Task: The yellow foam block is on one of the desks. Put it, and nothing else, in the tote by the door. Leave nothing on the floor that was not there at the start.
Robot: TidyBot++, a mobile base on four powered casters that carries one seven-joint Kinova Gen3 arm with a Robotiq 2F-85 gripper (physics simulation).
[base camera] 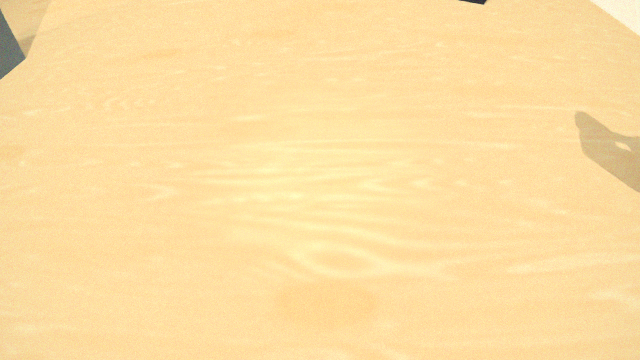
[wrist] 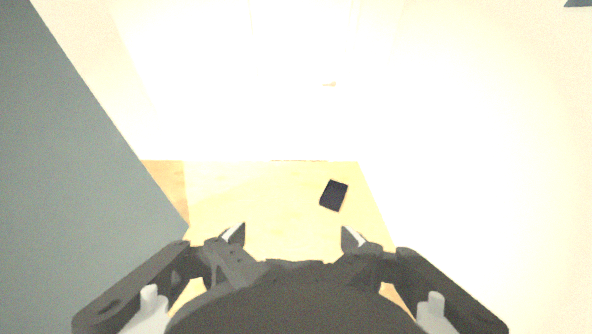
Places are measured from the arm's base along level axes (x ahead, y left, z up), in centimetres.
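Where they show: gripper, fingertip midpoint: [wrist: 293,234].
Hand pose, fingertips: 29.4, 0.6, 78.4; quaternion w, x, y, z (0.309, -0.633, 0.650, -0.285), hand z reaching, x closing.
Observation:
Each offset is from my fingertips to the top centre of the thing, as dx, dy, dz. "spot": to the spot under its first point. Level surfaces: height alone.
My gripper [wrist: 293,234] is open, with nothing between its fingers, in the wrist view. Beyond the fingertips, a little to the right, a dark rectangular thing @(+102.1, -37.7, -108.0) [wrist: 333,195] lies on the floor @(dz -118.0) [wrist: 235,192]. It may be the tote, but it is too small and dark to tell. A dark edge @(spot: +85.4, -37.4, -117.5) [base camera: 474,1] shows at the top of the base camera view. A pale door [wrist: 300,60] with a small handle @(spot: +158.5, -30.6, -25.4) [wrist: 329,84] stands behind the dark thing, washed out by glare. The yellow foam block does not show in either view.
A grey-blue panel [wrist: 65,165] [base camera: 9,47] rises at the left in both views. A pale wall [wrist: 480,175] [base camera: 622,12] stands at the right. A shadow [base camera: 607,150] falls on the wood floor at the right of the base camera view.

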